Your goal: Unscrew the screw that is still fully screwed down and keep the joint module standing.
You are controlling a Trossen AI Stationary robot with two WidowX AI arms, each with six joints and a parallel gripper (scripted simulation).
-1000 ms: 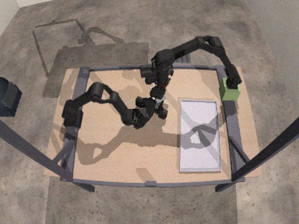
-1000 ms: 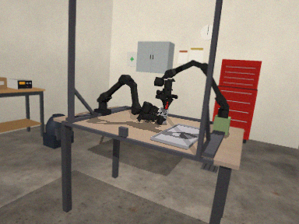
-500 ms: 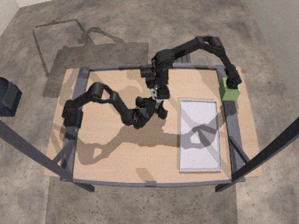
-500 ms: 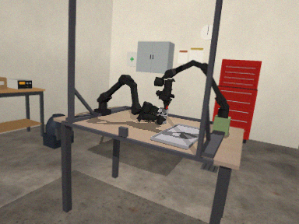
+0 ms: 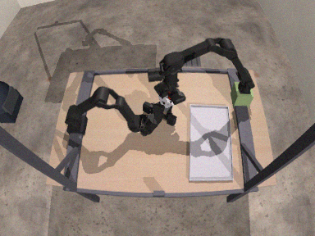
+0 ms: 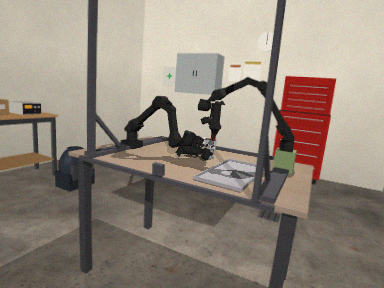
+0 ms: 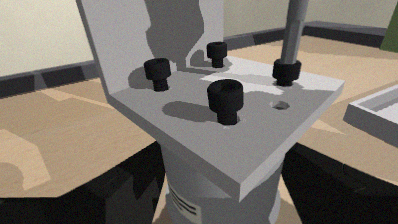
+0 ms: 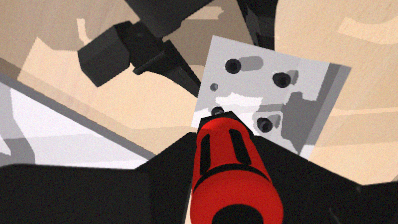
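Right now the red screwdriver is 30 mm below my right hand. From my right hand the other things lie so: dark frame rail 280 mm ahead, 10 mm to the left, 140 mm below; joint module 10 mm ahead, 20 mm to the left, 120 mm below; l-shaped bracket 20 mm ahead, 20 mm to the left, 80 mm below.
Now: left hand 20 mm short of the joint module, 20 mm to the left of it and 10 mm above it. Also, from my left hand: red screwdriver (40 mm to the right, 90 mm above); then dark frame rail (280 mm ahead, 30 mm to the right, 30 mm below); then l-shaped bracket (20 mm ahead, 20 mm to the right, 40 mm above).
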